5 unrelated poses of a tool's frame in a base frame.
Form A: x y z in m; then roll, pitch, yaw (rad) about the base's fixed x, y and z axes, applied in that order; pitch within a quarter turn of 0, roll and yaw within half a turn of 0.
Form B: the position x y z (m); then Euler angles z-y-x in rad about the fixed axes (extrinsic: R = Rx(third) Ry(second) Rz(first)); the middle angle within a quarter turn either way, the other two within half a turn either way. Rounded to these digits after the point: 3 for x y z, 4 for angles.
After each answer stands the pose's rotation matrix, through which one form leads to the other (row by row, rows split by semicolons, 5 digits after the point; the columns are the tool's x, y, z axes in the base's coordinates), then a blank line. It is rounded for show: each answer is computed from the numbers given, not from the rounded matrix.
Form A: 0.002, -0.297, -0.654, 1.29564, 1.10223, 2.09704
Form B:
0.002, -0.297, -0.654, 1.8990, 0.7901, -1.3956
-0.22684 -0.66623 0.71041; 0.39051 0.60601 0.69301; -0.89222 0.43462 0.12270

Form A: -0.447, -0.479, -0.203, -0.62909, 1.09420, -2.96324
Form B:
-0.447, -0.479, -0.203, -2.1722, -0.6468, 1.0873
-0.45148 0.65799 -0.60267; -0.08139 -0.70298 -0.70654; -0.88856 -0.26994 0.37093

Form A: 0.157, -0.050, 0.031, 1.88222, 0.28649, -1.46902
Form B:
0.157, -0.050, 0.031, 1.2330, -1.2723, 3.1056
0.09746 -0.27750 -0.95577; -0.95428 -0.29873 -0.01057; -0.28259 0.91310 -0.29393

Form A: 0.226, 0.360, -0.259, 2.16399, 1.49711, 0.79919
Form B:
0.226, 0.360, -0.259, -1.5183, 0.2071, 1.6129
0.05133 0.97729 0.20560; 0.05277 0.20293 -0.97777; -0.99729 0.06104 -0.04115

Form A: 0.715, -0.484, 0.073, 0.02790, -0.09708, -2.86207
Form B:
0.715, -0.484, 0.073, -2.8584, 0.0855, -0.0538
-0.95666 0.27839 0.08543; -0.27460 -0.96007 0.05355; 0.09693 0.02777 0.99490

